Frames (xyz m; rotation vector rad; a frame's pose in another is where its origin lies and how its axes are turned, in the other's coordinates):
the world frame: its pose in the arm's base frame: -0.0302 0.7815 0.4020 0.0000 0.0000 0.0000
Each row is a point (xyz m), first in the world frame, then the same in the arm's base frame.
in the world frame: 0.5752 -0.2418 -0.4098
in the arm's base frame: 0.5450 0.5397 -0.0078
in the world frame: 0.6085 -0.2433 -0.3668
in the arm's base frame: 0.5783 0.5382 0.0352
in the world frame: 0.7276 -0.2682 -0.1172
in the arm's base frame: 0.6974 0.5133 0.2848
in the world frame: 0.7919 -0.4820 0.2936
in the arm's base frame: 0.7617 0.2995 0.6956
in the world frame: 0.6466 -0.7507 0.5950
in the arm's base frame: 0.6164 0.0308 0.9970
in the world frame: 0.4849 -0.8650 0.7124
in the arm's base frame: 0.4547 -0.0835 1.1144
